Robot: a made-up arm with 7 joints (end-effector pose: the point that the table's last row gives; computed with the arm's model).
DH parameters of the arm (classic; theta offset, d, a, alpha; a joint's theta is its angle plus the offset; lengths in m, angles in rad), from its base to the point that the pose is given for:
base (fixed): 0 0.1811 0 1.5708
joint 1: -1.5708 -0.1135 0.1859 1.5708
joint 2: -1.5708 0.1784 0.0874 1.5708
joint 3: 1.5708 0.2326 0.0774 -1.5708
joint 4: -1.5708 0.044 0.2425 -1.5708
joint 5: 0 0.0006 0.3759 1.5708
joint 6: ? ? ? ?
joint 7: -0.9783 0 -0.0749 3.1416
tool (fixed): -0.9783 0.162 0 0
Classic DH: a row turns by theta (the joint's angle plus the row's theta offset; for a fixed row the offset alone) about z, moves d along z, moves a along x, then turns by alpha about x.
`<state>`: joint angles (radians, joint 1 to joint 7).
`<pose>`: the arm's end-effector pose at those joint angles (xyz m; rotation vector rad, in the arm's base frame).
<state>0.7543 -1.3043 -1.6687 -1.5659 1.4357 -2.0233 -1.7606</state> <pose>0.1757 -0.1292 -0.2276 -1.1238 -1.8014 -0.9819</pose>
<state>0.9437 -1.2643 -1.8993 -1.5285 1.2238 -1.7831 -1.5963</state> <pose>0.2008 -0.1100 -0.3029 -1.3324 -1.5549 -1.2488</pose>
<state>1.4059 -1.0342 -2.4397 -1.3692 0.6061 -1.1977 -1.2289</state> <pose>0.1898 -0.1236 -0.5006 -2.2764 -0.7427 -1.5816</pose>
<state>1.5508 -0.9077 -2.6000 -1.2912 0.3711 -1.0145 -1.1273</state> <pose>0.1304 -0.0999 -0.5724 -2.6195 -0.3243 -1.4633</pose>
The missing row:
joint 6: -1.5708 0.1599 0.1215 1.5708
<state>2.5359 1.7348 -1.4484 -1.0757 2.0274 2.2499 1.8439</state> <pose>0.1181 0.5622 0.5600 0.1191 1.9823 1.4054</pose>
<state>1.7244 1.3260 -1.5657 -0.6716 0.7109 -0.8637 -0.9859</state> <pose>-0.3481 0.6123 -0.0286 0.8561 -0.9821 -0.6772</pose>
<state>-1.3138 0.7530 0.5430 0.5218 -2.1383 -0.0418 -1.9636</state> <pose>0.0889 0.1168 0.0077 2.2802 -0.6204 0.5929</pose>
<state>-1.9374 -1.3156 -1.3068 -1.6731 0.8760 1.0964 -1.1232</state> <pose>-0.7023 -0.2380 0.1648 1.8009 1.1114 -0.9837</pose>
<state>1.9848 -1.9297 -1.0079 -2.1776 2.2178 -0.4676 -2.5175</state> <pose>-0.2178 -0.0155 0.1603 1.4798 -1.0832 -0.9388</pose>
